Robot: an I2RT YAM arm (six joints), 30 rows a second.
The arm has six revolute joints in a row. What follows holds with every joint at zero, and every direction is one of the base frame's. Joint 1 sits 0.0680 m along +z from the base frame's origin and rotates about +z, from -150.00 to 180.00 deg. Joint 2 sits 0.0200 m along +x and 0.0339 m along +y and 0.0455 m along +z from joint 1 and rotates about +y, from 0.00 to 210.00 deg. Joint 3 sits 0.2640 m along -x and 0.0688 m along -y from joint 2 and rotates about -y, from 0.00 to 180.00 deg. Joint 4 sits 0.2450 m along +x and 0.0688 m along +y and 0.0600 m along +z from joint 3 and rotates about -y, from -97.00 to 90.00 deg. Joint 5 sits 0.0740 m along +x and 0.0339 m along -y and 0.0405 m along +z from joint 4 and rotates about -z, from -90.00 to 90.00 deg. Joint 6 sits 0.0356 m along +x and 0.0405 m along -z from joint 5 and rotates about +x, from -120.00 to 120.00 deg. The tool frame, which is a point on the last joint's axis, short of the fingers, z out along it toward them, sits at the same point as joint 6; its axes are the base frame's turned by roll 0.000, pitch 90.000 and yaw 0.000 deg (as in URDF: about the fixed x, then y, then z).
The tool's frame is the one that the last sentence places.
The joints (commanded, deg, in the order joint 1, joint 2, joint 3, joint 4, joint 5, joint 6), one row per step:
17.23 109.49 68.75 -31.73 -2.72 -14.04
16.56 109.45 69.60 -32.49 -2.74 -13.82
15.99 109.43 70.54 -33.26 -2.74 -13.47
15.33 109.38 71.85 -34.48 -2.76 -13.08
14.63 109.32 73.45 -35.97 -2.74 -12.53
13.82 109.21 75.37 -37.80 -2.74 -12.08
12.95 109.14 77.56 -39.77 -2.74 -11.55
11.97 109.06 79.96 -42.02 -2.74 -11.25
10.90 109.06 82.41 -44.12 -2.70 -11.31
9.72 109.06 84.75 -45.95 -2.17 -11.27
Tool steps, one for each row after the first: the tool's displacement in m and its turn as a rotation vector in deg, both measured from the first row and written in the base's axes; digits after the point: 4 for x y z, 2 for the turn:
0.0030 -0.0036 0.0036 0.12 -0.09 -0.87
0.0060 -0.0065 0.0076 0.27 -0.23 -1.78
0.0096 -0.0099 0.0132 0.43 -0.30 -2.80
0.0136 -0.0136 0.0201 0.62 -0.40 -4.03
0.0180 -0.0180 0.0288 0.80 -0.54 -5.27
0.0227 -0.0228 0.0384 1.03 -0.76 -6.64
0.0272 -0.0285 0.0492 1.17 -0.95 -7.90
0.0319 -0.0349 0.0598 1.20 -1.32 -8.92
0.0364 -0.0426 0.0702 0.84 -1.95 -10.31

